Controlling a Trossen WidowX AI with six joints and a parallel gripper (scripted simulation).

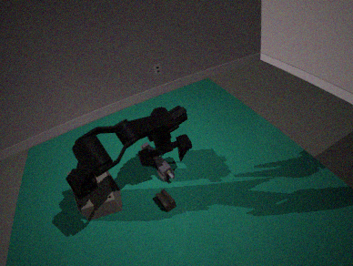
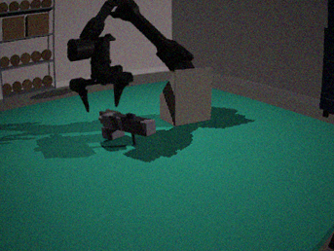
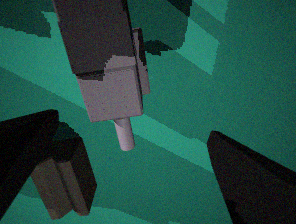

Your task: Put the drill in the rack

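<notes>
Now: the drill 30 mm below my gripper tip, 20 mm to the left of it and 20 mm behind it. The rest, counted from my gripper tip: grey housing 80 mm to the left, 40 mm below, 40 mm behind; dark brown block 110 mm to the right, 60 mm below, 50 mm behind; small dark key 100 mm to the left, 50 mm behind, 30 mm below.
</notes>
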